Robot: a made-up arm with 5 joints.
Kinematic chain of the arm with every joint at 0, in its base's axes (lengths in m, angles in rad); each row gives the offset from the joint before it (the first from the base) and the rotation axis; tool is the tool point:
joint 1: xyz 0 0 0.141 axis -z
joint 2: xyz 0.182 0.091 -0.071 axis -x
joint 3: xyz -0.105 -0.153 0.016 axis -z
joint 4: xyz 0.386 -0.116 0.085 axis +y
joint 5: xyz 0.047 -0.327 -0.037 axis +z
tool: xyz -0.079 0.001 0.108
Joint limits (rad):
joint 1: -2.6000..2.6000
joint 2: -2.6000..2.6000
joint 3: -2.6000..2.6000
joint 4: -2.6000..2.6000
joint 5: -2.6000..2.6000
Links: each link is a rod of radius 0.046 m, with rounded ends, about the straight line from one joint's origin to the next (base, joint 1, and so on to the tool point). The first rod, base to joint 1, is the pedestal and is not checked.
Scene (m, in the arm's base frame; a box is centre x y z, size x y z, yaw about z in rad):
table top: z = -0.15
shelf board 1: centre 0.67 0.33 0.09 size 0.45 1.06 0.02 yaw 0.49
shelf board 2: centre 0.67 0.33 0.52 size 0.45 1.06 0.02 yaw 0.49
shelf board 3: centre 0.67 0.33 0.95 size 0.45 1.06 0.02 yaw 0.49
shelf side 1: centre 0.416 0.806 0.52 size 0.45 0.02 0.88 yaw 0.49
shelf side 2: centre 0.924 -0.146 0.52 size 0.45 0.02 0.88 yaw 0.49
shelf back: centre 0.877 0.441 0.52 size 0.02 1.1 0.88 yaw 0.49
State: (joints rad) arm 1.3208 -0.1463 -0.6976 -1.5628 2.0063
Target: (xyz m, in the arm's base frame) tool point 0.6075 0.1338 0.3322
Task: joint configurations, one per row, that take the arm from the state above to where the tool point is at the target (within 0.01 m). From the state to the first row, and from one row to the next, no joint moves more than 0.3 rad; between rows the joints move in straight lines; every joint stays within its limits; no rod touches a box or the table.
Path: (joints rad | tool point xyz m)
1: 1.0636 -0.1602 -0.9428 -1.4552 2.0520 | 0.2194 -0.6600 0.2283
2: 0.8064 -0.1740 -1.1880 -1.3476 2.0977 | 0.4861 -0.4721 0.2618
3: 0.5492 -0.1879 -1.4332 -1.2400 2.1433 | 0.6267 -0.1825 0.2972
4: 0.2919 -0.2017 -1.6784 -1.1324 2.1890 | 0.6075 0.1338 0.3322

